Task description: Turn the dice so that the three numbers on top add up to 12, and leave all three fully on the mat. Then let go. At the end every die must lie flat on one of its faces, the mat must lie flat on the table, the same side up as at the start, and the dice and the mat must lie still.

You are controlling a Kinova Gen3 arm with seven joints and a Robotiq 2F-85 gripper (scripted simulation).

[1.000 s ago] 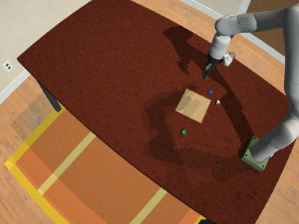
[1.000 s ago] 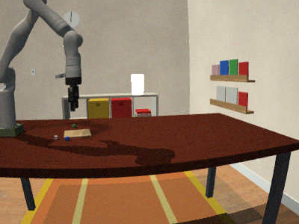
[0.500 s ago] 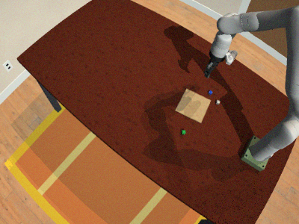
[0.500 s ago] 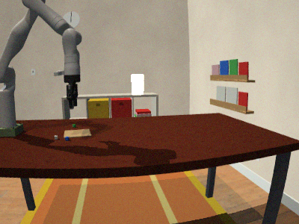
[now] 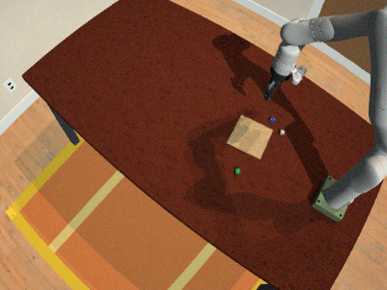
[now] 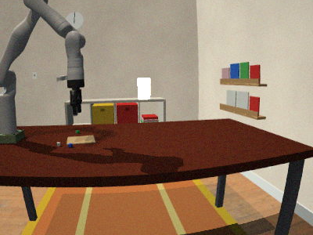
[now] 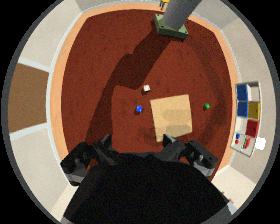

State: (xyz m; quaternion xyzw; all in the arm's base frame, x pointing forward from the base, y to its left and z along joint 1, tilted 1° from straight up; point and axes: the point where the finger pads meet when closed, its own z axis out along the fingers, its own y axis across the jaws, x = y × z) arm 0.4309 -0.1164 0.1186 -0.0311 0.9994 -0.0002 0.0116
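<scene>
Now: the blue die 5 cm behind my hand, 1 cm to the left of it and 15 cm below it. Round my hand: white die 11 cm behind, 2 cm to the left, 15 cm below; then green die 7 cm behind, 27 cm to the left, 15 cm below; then tan mat 2 cm behind, 12 cm to the left, 15 cm below.
</scene>
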